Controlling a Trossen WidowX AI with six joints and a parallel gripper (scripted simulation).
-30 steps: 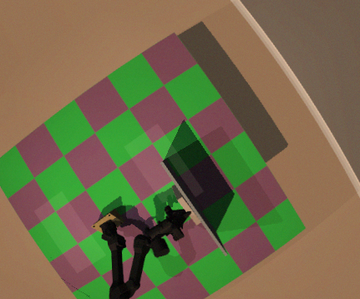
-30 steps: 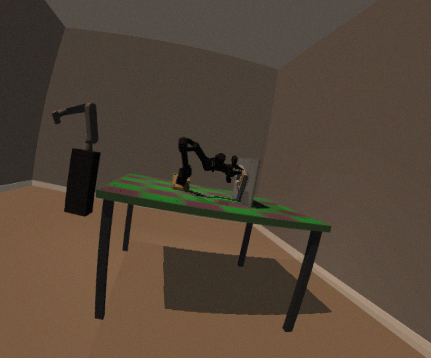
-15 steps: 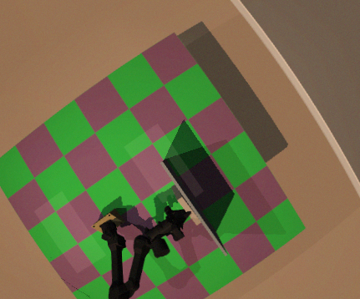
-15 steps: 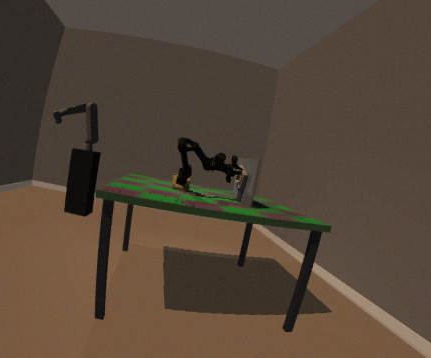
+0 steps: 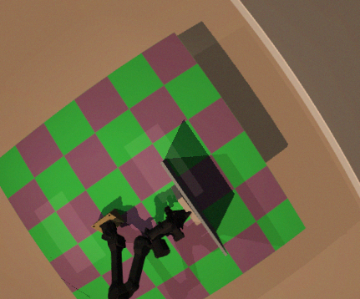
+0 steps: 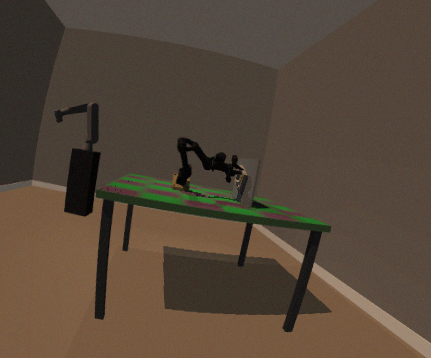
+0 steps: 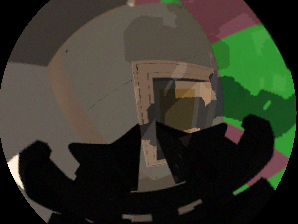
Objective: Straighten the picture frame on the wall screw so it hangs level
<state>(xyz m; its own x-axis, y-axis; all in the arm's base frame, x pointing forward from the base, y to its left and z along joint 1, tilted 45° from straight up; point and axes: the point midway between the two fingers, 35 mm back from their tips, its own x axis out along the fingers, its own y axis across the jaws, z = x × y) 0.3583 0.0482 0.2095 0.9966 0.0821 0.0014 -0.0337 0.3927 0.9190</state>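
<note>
Right now my gripper tip is 5 cm above the picture frame and 2 cm to the right of it. Also, from my gripper tip: grey wall panel (6 cm below, 2 cm ahead, 1 cm to the left).
</note>
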